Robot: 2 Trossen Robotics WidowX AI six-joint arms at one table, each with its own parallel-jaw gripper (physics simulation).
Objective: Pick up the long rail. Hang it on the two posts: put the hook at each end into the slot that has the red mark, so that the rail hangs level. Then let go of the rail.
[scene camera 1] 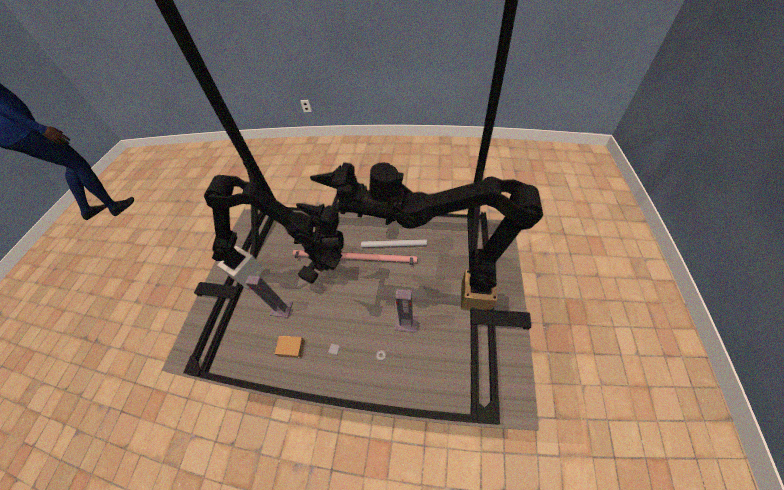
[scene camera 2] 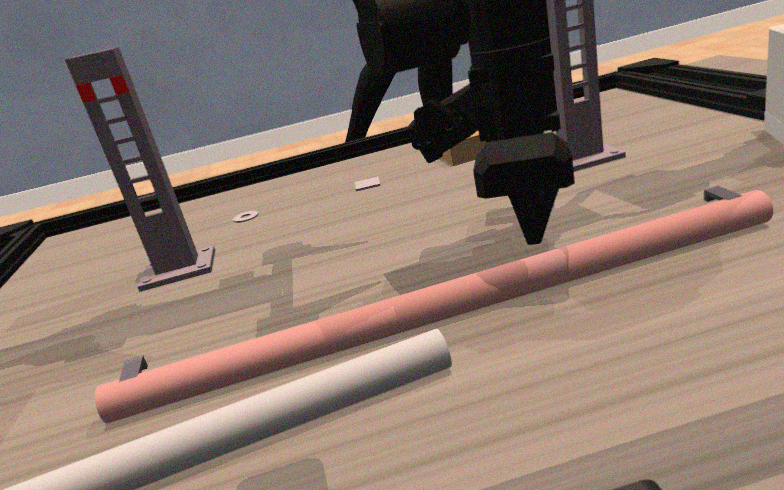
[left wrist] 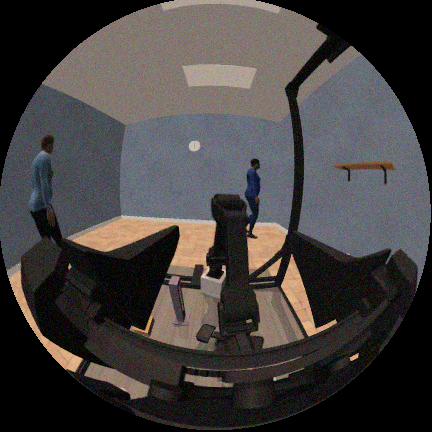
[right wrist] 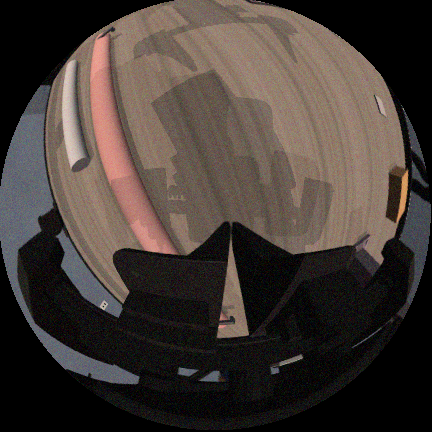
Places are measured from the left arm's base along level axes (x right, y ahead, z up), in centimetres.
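Pixels of known places: left gripper, between the fingertips: (scene camera 1: 303, 190) (left wrist: 236, 234); right gripper, between the fingertips: (scene camera 1: 327, 269) (scene camera 2: 534, 242) (right wrist: 229, 227); left arm's base, origin of its link: (scene camera 1: 481, 284); right arm's base, origin of its link: (scene camera 1: 234, 260) (left wrist: 214, 273) (right wrist: 290, 361).
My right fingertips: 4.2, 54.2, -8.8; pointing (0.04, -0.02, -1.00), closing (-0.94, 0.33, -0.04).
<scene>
Ahead of a thing's pixels: the offset from my right fingertips to its top centre, as dx, dy, dz.
The long pink rail {+5.9, -8.6, +2.0} (scene camera 1: 378, 257) (scene camera 2: 404, 309) (right wrist: 107, 125) lies on the table, with a small dark hook near each end. Two slotted posts stand upright: one post {-16.1, -31.9, +21.0} (scene camera 1: 404, 314) (scene camera 2: 167, 242) shows red marks at its top slot in scene camera 2; the other post {-17.8, +12.3, +21.0} (scene camera 1: 268, 297) (scene camera 2: 581, 127) is partly hidden there by the right arm. My right gripper (scene camera 2: 533, 241) (right wrist: 229, 227) is shut and empty, pointing down beside the rail on the posts' side, tips slightly above the table. My left gripper (scene camera 1: 304, 191) is open and empty, high above the table.
A shorter white rod {+14.0, -23.1, +1.9} (scene camera 1: 394, 243) (scene camera 2: 277, 407) (right wrist: 72, 112) lies alongside the rail. An orange block {-30.3, +3.8, +2.4} (scene camera 1: 288, 346) (right wrist: 398, 195), a small pale tile {-28.2, -10.5, -0.3} (scene camera 1: 334, 349) (scene camera 2: 367, 183) and a ring {-27.8, -25.7, -0.4} (scene camera 1: 376, 355) lie beyond the posts. A black frame (scene camera 1: 335, 400) borders the table.
</scene>
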